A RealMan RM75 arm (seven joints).
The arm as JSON. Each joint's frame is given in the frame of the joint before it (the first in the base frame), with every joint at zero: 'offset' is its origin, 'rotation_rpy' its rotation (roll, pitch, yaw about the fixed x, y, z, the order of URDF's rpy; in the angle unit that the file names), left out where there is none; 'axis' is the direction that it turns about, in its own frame. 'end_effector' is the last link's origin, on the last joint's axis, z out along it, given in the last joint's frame.
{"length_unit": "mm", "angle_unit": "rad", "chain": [
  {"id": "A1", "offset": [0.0, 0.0, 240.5], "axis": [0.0, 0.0, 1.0]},
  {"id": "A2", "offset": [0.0, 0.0, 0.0], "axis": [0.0, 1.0, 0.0]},
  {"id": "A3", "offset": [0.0, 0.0, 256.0], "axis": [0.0, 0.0, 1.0]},
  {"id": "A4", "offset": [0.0, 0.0, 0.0], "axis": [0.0, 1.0, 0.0]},
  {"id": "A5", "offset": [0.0, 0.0, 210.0], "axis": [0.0, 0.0, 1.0]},
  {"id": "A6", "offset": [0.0, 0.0, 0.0], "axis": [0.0, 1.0, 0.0]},
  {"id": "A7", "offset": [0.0, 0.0, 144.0], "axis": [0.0, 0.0, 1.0]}
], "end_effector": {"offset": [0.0, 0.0, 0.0]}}
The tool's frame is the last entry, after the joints.
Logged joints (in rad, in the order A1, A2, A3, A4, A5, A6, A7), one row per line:
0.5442, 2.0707, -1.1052, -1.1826, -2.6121, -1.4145, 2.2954
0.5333, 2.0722, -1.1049, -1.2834, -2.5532, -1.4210, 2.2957
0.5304, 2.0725, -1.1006, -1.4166, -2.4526, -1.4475, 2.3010
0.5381, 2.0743, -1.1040, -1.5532, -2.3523, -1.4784, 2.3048
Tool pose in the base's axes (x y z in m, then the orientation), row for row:
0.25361, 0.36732, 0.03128, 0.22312, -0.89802, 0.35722, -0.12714
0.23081, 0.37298, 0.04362, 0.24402, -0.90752, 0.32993, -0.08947
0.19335, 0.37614, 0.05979, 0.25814, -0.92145, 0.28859, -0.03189
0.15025, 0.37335, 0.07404, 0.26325, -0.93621, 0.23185, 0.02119
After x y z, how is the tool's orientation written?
As a quaternion, w x y z.
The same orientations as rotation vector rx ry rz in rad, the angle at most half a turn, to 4 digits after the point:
-2.4796, 0.9863, -0.3511
-2.4786, 0.9011, -0.2444
-2.4983, 0.7824, -0.0865
-2.5317, 0.6270, 0.0573

